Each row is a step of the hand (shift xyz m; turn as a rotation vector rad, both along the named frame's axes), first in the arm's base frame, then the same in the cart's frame.
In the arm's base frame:
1: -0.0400 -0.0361 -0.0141 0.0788 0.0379 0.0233
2: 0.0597 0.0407 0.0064 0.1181 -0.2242 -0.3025
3: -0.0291 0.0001 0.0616 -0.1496 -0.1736 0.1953
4: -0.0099 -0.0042 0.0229 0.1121 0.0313 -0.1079
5: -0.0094 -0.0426 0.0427 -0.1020 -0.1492 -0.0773
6: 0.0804 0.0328 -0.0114 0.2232 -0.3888 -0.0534
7: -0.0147 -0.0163 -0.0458 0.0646 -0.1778 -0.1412
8: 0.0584 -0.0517 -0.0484 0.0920 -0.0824 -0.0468
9: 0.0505 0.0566 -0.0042 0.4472 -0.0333 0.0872
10: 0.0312 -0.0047 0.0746 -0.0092 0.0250 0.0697
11: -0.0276 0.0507 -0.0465 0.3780 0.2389 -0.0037
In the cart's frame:
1: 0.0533 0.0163 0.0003 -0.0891 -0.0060 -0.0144
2: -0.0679 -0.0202 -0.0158 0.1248 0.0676 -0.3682
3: -0.0023 0.0242 0.0637 0.1117 0.2140 0.1799
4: 0.0002 0.0128 0.0218 -0.0585 -0.0574 -0.1359
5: 0.0076 0.0552 0.0249 0.1769 0.0704 -0.0488
6: -0.0738 -0.0181 -0.0435 0.0048 0.3489 -0.2865
7: 0.0378 -0.0111 -0.0321 0.0812 0.0958 -0.1999
8: -0.0053 0.0319 -0.0859 -0.0202 0.0653 -0.1130
9: -0.0627 -0.0407 -0.0139 -0.3833 0.1564 -0.1932
10: -0.0544 0.0461 0.0385 -0.0321 0.0106 0.0665
11: 0.0205 -0.0711 -0.0046 -0.4033 -0.1332 -0.1399

